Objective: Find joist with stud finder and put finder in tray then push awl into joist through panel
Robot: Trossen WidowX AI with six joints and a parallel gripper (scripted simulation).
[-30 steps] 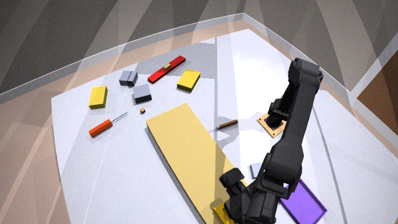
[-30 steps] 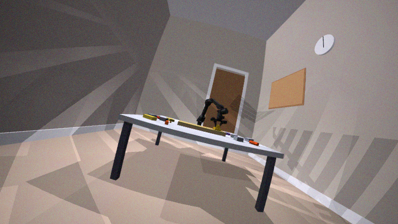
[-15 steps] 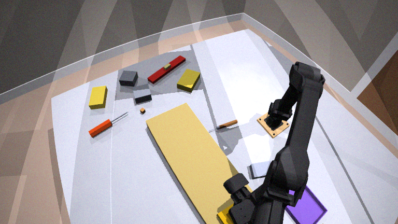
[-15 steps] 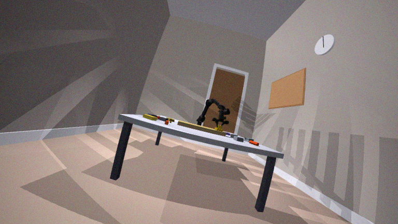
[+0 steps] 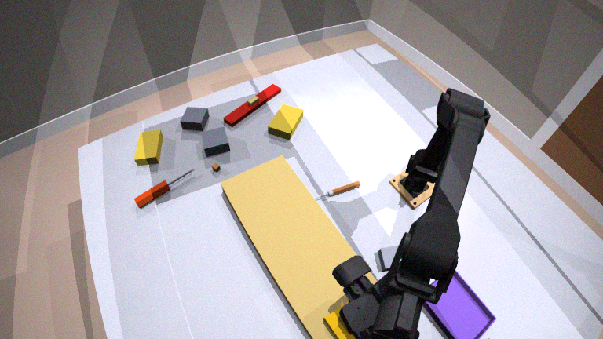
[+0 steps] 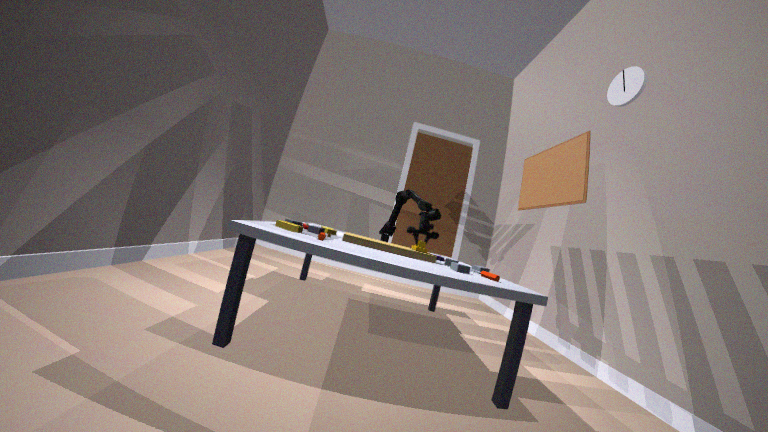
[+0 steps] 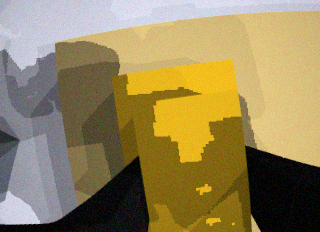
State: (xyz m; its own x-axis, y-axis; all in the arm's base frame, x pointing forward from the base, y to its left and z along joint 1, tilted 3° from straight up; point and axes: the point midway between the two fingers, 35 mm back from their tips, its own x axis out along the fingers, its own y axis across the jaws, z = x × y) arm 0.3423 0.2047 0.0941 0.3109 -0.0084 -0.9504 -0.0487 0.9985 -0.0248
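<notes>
Right now my gripper tip is 220 mm past the purple tray, 120 mm to the right of it and 50 mm above it. From my gripper tip the other things lie so: awl (150 mm behind, 300 mm to the right, 60 mm below); then yellow stud finder (30 mm behind, 20 mm above); then grey block (180 mm behind, 70 mm to the right, 50 mm below).
</notes>
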